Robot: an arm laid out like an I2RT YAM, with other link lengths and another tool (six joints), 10 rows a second.
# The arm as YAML. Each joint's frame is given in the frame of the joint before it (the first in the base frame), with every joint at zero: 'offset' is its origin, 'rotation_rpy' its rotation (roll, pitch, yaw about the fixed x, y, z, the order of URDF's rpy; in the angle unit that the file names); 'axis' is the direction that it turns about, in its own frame. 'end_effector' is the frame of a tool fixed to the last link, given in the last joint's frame.
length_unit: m
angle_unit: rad
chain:
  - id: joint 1
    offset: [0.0, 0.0, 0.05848]
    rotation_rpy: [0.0, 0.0, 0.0]
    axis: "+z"
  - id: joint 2
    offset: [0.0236, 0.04, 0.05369]
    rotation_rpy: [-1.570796, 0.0, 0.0]
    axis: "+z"
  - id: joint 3
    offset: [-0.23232, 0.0, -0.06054]
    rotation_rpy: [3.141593, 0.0, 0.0]
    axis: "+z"
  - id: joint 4
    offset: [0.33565, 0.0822, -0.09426]
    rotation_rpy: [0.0, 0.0, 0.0]
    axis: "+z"
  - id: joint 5
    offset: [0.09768, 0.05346, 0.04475]
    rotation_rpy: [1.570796, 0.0, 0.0]
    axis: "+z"
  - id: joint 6
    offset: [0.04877, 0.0, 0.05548]
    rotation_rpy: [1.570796, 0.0, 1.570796]
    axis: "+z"
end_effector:
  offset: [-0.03, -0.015, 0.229]
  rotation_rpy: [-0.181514, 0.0, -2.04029]
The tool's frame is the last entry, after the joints.
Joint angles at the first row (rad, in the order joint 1, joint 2, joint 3, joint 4, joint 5, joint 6):
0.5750, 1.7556, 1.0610, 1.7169, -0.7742, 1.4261
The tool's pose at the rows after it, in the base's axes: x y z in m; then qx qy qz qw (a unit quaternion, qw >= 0):
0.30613, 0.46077, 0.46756, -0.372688, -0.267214, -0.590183, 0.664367
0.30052, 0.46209, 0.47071, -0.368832, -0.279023, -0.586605, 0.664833
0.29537, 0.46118, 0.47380, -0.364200, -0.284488, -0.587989, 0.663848
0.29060, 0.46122, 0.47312, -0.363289, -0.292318, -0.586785, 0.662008
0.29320, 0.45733, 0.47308, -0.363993, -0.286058, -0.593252, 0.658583
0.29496, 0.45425, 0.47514, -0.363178, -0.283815, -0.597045, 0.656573
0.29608, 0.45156, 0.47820, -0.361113, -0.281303, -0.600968, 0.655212
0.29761, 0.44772, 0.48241, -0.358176, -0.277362, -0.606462, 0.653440
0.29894, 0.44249, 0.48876, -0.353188, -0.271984, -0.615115, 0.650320
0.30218, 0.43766, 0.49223, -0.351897, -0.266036, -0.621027, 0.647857
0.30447, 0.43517, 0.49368, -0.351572, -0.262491, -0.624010, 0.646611
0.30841, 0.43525, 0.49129, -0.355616, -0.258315, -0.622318, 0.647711
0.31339, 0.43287, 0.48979, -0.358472, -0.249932, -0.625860, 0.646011
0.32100, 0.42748, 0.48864, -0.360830, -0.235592, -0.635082, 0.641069
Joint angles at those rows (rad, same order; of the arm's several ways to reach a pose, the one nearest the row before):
0.5751, 1.7661, 1.0897, 1.7180, -0.7985, 1.4464
0.5741, 1.7647, 1.1048, 1.7166, -0.8228, 1.4548
0.5748, 1.7547, 1.1041, 1.7179, -0.8312, 1.4529
0.5737, 1.7441, 1.0978, 1.7165, -0.8473, 1.4512
0.5688, 1.7317, 1.0793, 1.7165, -0.8344, 1.4401
0.5630, 1.7255, 1.0759, 1.7165, -0.8307, 1.4385
0.5593, 1.7206, 1.0754, 1.7169, -0.8250, 1.4368
0.5545, 1.7139, 1.0741, 1.7180, -0.8161, 1.4343
0.5492, 1.7025, 1.0715, 1.7181, -0.8025, 1.4270
0.5418, 1.6944, 1.0665, 1.7181, -0.7911, 1.4245
0.5377, 1.6919, 1.0646, 1.7184, -0.7846, 1.4235
0.5361, 1.6977, 1.0631, 1.7180, -0.7791, 1.4276
0.5332, 1.6960, 1.0523, 1.7173, -0.7633, 1.4218
0.5276, 1.6894, 1.0326, 1.7172, -0.7342, 1.4063

